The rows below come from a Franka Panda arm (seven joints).
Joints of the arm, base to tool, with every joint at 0 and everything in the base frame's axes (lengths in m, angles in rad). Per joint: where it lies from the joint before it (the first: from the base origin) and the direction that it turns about. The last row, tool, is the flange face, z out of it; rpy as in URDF.
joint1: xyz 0 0 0.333 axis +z
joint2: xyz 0 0 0 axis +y
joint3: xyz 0 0 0.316 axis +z
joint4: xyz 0.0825 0 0 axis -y
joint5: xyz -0.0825 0 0.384 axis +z
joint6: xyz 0 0 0 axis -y
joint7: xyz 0.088 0 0 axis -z
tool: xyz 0 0 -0.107 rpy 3.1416 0 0
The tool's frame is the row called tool.
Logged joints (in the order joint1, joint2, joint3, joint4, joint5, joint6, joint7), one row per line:
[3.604 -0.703 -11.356 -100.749 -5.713 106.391 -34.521]
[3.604 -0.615 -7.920 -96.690 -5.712 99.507 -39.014]
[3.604 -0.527 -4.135 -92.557 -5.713 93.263 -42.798]
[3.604 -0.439 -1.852 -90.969 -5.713 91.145 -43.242]
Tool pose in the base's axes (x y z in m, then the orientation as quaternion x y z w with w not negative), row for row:
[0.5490 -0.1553 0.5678 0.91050 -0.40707 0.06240 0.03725]
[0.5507 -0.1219 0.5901 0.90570 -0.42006 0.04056 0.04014]
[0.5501 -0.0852 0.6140 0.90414 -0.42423 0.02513 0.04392]
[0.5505 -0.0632 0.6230 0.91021 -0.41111 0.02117 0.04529]
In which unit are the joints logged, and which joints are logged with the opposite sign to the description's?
The joints are logged in degrees. Opposite sign: joint1, joint7.
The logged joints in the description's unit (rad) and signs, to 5 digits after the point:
[-0.06290 -0.01227 -0.19820 -1.75840 -0.09971 1.85687 0.60251]
[-0.06290 -0.01073 -0.13823 -1.68756 -0.09969 1.73672 0.68092]
[-0.06290 -0.00920 -0.07217 -1.61542 -0.09971 1.62775 0.74697]
[-0.06290 -0.00766 -0.03232 -1.58771 -0.09971 1.59078 0.75472]

